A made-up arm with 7 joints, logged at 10 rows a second.
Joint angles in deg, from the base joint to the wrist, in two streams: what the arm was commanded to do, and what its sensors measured. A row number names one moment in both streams.
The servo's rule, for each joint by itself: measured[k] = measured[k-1] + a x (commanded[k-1-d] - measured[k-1]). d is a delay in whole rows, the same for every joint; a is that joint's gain. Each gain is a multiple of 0.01, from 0.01 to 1. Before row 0 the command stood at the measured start. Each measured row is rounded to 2 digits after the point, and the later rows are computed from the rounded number. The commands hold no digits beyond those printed.
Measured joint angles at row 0:
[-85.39, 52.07, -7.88, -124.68, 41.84, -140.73, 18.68]
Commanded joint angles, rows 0 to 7:
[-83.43, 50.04, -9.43, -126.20, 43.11, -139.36, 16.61]
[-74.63, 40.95, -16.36, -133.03, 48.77, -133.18, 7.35]
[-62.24, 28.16, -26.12, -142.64, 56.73, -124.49, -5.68]
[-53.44, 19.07, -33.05, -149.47, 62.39, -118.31, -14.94]
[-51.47, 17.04, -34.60, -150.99, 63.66, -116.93, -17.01]
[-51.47, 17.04, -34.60, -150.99, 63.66, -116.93, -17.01]
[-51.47, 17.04, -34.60, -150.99, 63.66, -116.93, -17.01]
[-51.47, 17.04, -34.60, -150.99, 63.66, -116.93, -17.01]
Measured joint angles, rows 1 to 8:
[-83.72, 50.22, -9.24, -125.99, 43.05, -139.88, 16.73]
[-75.99, 41.78, -15.51, -132.04, 48.48, -135.73, 7.91]
[-64.30, 29.39, -24.85, -141.16, 56.32, -128.76, -4.86]
[-55.07, 20.00, -32.07, -148.31, 62.09, -122.28, -14.34]
[-52.01, 17.31, -34.30, -150.61, 63.58, -118.96, -16.85]
[-51.55, 17.06, -34.56, -150.94, 63.66, -117.70, -17.00]
[-51.48, 17.04, -34.60, -150.98, 63.66, -117.22, -17.01]
[-51.47, 17.04, -34.60, -150.99, 63.66, -117.04, -17.01]
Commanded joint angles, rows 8 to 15:
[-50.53, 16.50, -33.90, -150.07, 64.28, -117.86, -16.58]
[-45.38, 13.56, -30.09, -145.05, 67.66, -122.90, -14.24]
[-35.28, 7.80, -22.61, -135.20, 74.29, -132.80, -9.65]
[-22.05, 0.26, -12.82, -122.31, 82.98, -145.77, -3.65]
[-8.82, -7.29, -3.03, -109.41, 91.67, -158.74, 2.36]
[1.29, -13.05, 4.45, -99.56, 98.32, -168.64, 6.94]
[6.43, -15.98, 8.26, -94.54, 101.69, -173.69, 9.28]
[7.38, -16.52, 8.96, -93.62, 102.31, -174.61, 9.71]
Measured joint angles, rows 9 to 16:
[-50.67, 16.55, -33.98, -150.20, 64.25, -117.55, -16.61]
[-46.17, 13.83, -30.56, -145.77, 67.49, -120.87, -14.38]
[-36.91, 8.34, -23.56, -136.68, 73.95, -128.27, -9.93]
[-24.28, 0.99, -14.11, -124.32, 82.53, -139.12, -4.03]
[-11.14, -6.54, -4.36, -111.50, 91.21, -151.28, 1.98]
[-0.57, -12.46, 3.39, -101.23, 97.96, -162.04, 6.64]
[5.38, -15.66, 7.68, -95.48, 101.50, -169.26, 9.12]
[7.08, -16.44, 8.81, -93.88, 102.27, -172.58, 9.67]

